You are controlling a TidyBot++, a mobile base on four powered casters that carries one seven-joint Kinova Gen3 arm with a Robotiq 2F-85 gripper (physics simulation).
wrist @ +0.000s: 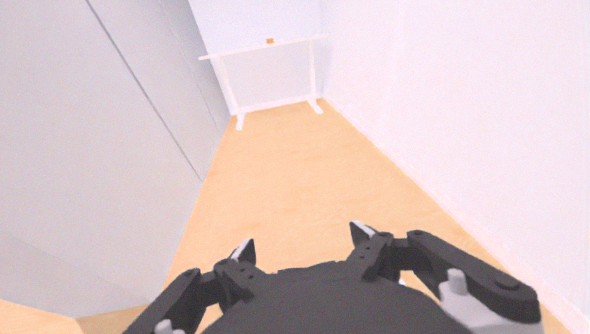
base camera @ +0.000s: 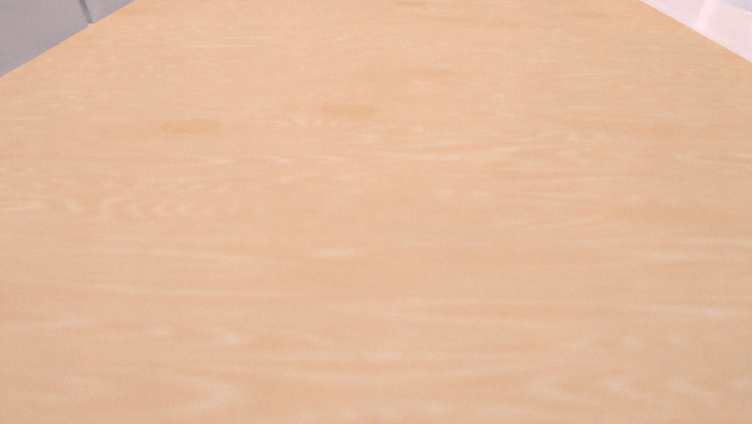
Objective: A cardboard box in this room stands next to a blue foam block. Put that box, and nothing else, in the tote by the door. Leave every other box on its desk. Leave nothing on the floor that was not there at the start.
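Places are measured from the arm's base along level axes (x right, y back, z down), in metres.
Pixels of known places: gripper, between the fingertips: (wrist: 303, 240).
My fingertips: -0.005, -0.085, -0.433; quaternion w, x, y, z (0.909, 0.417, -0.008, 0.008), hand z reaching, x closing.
Behind a point stands the place of what it marks, as x, y, z.
My gripper (wrist: 303, 240) {-0.005, -0.085, -0.433} is open and empty in the wrist view, its two fingertips wide apart over the wooden floor. At the far end of the passage a white desk (wrist: 245, 52) stands on two legs, and a small orange-brown object (wrist: 270, 41) {0.010, -2.561, -0.575} sits on its top. It may be a cardboard box, but it is too small to tell. No blue foam block shows beside it. The tote and the door do not show in either view.
A grey panelled wall (wrist: 125, 150) {-0.854, -0.847, -0.241} (base camera: 36, 31) {-0.861, -1.059, 0.349} runs along the left and ends at a corner at the lower left of the wrist view. A white wall (wrist: 475, 100) {0.890, -0.687, -0.237} with a pale baseboard (wrist: 425, 185) {0.875, -0.723, 0.350} runs along the right. The wooden floor (wrist: 295, 170) {0.014, -1.209, 0.397} (base camera: 368, 210) {-0.027, -0.503, 0.397} lies between them.
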